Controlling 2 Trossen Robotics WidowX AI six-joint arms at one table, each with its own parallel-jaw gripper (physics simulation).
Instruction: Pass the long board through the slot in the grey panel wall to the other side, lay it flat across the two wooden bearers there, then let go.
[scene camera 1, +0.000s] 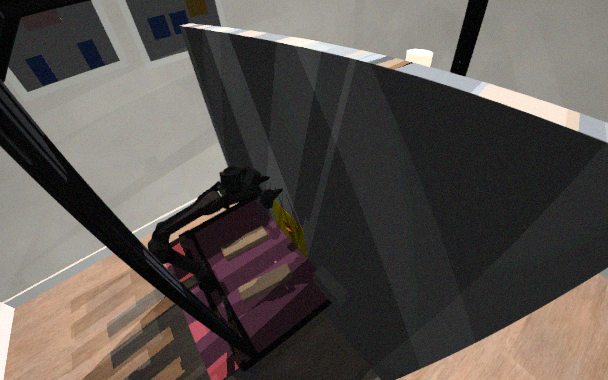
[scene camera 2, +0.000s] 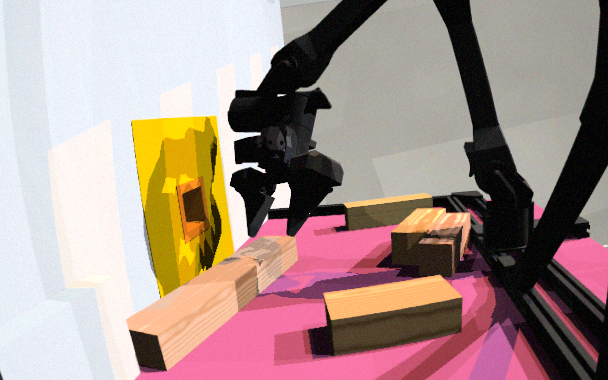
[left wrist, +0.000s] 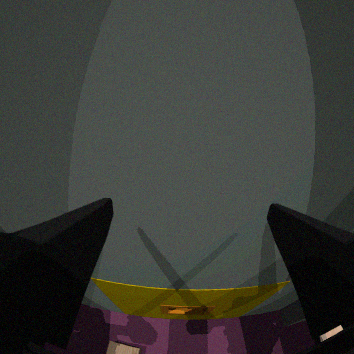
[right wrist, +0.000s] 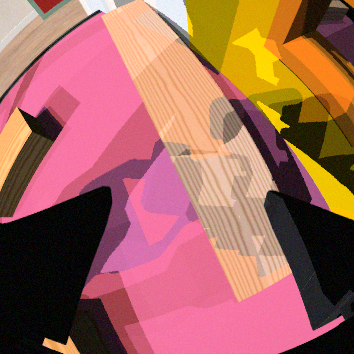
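Seen in the pictures: left gripper, fingertip midpoint: (scene camera 1: 275, 183) (left wrist: 194, 210); right gripper, fingertip midpoint: (scene camera 2: 269, 236) (right wrist: 191, 197); left arm's base, origin of the base link: (scene camera 1: 210, 285); right arm's base, origin of the base link: (scene camera 2: 509, 244).
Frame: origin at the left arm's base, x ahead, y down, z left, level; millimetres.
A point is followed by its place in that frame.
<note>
The long board (scene camera 2: 200, 295) {x 542, y -20, z -168 mm} (right wrist: 185, 100) {x 547, y -20, z -77 mm} lies on the pink table, beside the panel wall (scene camera 1: 375, 200) {x 433, y -625, z -452 mm} (scene camera 2: 75, 65) {x 483, y -269, z -245 mm}. My right gripper (scene camera 2: 272, 235) {x 586, y -42, z -19 mm} (right wrist: 191, 197) {x 586, y -42, z -19 mm} is open, its fingertips close above the board's far end in scene camera 2; nothing is held. The slot has an orange frame (scene camera 2: 182, 212) {x 485, y -91, z -61 mm} (right wrist: 320, 65) {x 471, y -63, z -29 mm} on a yellow plate (scene camera 2: 150, 145) {x 483, y -184, z -118 mm} (scene camera 1: 297, 237) {x 431, y -92, z -94 mm} (left wrist: 115, 295) {x 431, y -148, z 93 mm}. On the other side, two wooden bearers (scene camera 1: 245, 242) {x 239, y -19, z 91 mm} (scene camera 1: 265, 281) {x 213, y -19, z -146 mm} lie apart on the shaded table. My left gripper (scene camera 1: 275, 184) {x 425, y -366, z -3 mm} (left wrist: 194, 210) {x 425, y -366, z -3 mm} is open and empty, near the wall above the yellow plate.
On the board's side, a wooden block (scene camera 2: 392, 310) {x 743, y -18, z -212 mm} lies in front, another block (scene camera 2: 389, 212) {x 749, y -6, z 235 mm} at the back, and stacked or adjoining blocks (scene camera 2: 417, 235) {x 783, y -24, z 3 mm} by the black rail (scene camera 2: 555, 320) {x 892, y -1, z -232 mm}. A grey block (scene camera 1: 330, 287) {x 395, y -80, z -360 mm} shows at the wall's foot, beside the bearers' table.
</note>
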